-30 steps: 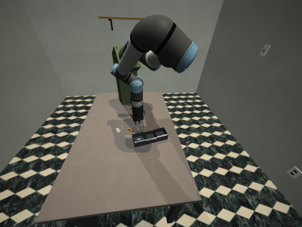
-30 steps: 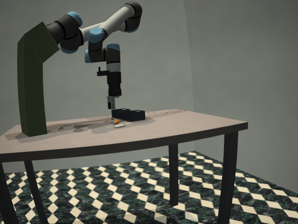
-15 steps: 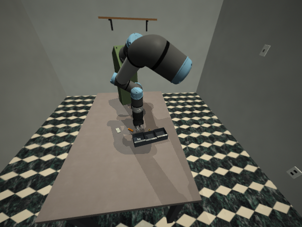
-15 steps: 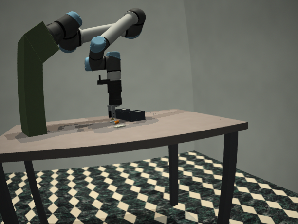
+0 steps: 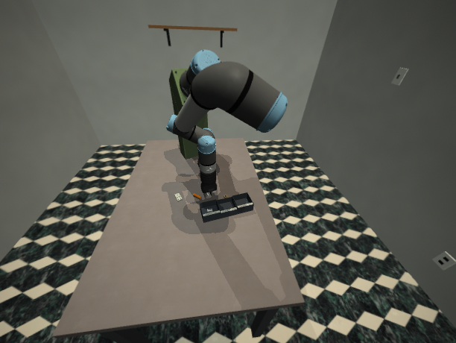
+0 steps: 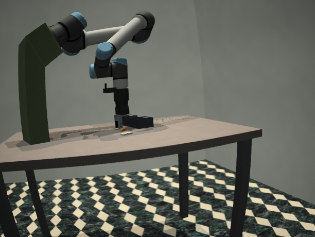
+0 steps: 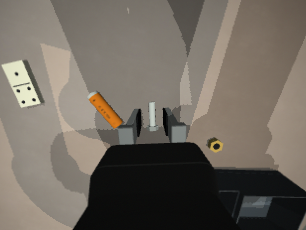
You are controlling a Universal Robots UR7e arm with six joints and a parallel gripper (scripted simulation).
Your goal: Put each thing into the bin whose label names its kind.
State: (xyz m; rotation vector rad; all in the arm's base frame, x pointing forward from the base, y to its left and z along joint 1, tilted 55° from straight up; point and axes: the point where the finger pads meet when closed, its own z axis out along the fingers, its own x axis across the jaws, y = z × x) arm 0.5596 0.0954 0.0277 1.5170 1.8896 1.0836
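Now: hand 1 cm short of the grey bolt and 2 cm above it. Round my hand: orange battery (1 cm ahead, 6 cm to the right, 2 cm below); then brass nut (10 cm to the left, 2 cm below); then dark three-compartment bin row (9 cm ahead, 10 cm to the left).
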